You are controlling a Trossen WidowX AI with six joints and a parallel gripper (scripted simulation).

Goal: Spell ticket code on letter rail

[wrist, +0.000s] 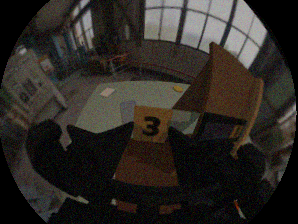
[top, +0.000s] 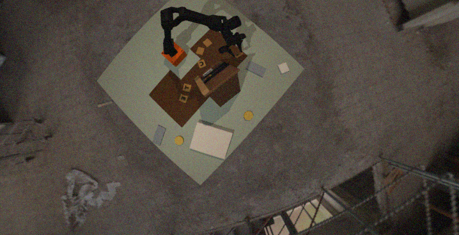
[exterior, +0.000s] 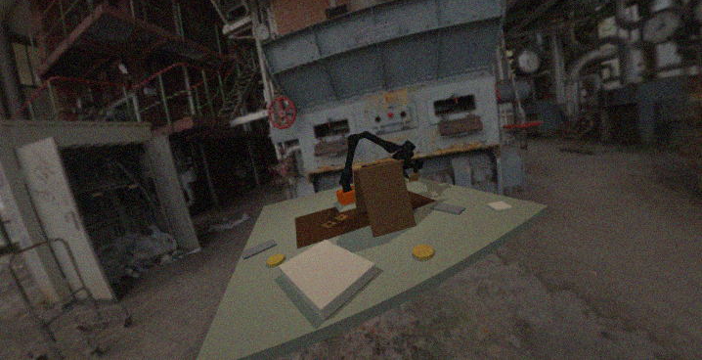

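Now: the white ticket 60 mm behind my gripper tip, 220 mm to the right of it and 90 mm below it. From my gripper tip the other things lie so: tan tile (280 mm behind, 70 mm to the right, 160 mm below); white slab (340 mm ahead, 530 mm to the right, 140 mm below); brown mat (160 mm behind, 300 mm to the right, 160 mm below).
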